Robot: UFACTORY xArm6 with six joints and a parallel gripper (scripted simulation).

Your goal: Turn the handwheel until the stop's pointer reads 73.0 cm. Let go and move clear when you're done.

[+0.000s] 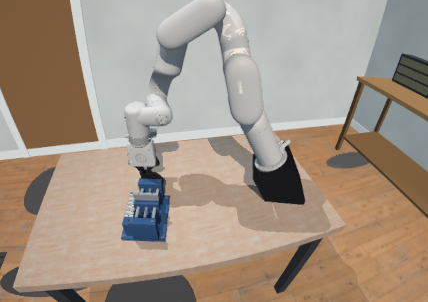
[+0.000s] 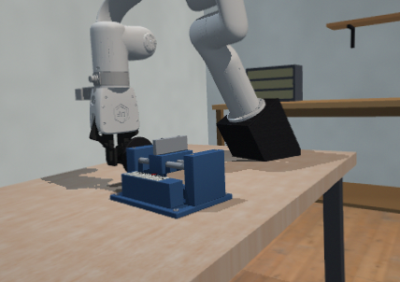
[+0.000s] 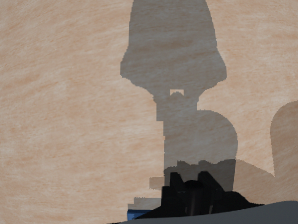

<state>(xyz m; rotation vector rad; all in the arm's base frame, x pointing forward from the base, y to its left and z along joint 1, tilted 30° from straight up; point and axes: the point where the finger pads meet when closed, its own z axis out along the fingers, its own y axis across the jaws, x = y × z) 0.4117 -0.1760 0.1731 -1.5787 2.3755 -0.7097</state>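
Right now my hand is 30 mm to the right of the black handwheel. From my hand the other things lie so: grey stop block (50 mm ahead, 140 mm to the left, 10 mm above).
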